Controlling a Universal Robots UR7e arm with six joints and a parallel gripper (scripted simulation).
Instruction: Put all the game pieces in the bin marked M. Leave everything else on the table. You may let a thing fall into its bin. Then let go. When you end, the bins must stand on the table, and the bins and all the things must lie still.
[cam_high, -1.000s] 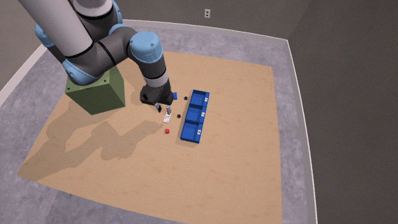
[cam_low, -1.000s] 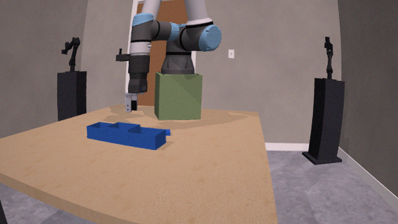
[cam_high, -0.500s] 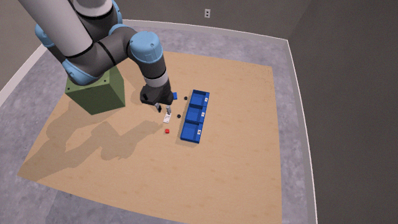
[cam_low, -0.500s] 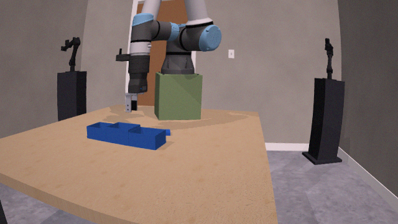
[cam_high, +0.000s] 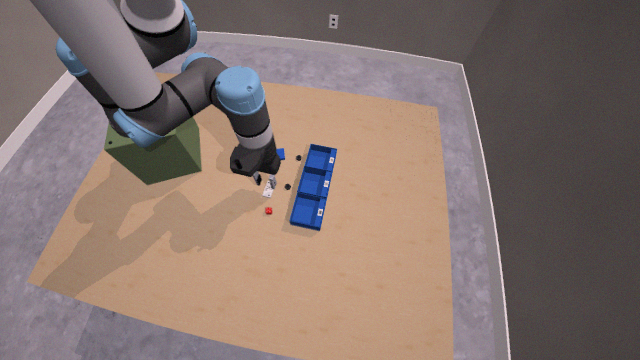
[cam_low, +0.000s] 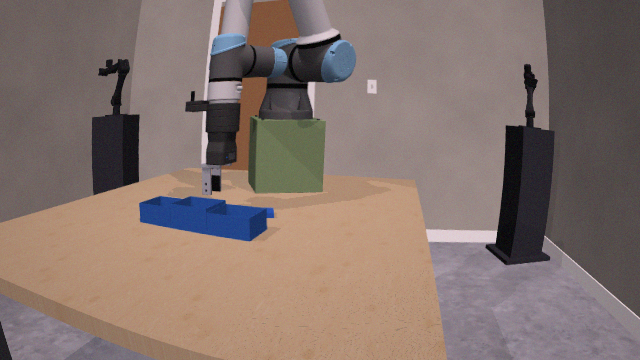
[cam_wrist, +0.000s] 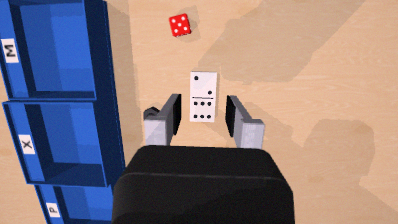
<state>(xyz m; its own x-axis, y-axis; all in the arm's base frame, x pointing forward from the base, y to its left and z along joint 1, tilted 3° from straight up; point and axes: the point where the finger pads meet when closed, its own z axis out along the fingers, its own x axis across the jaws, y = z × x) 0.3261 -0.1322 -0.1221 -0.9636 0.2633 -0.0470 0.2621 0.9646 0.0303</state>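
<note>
My hand is 50 mm above the white domino. From my hand the other things lie so: blue three-part bin 140 mm ahead, 30 mm below; red die 70 mm to the right, 50 mm below; flat blue tile 120 mm to the left, 50 mm below, 20 mm ahead.
</note>
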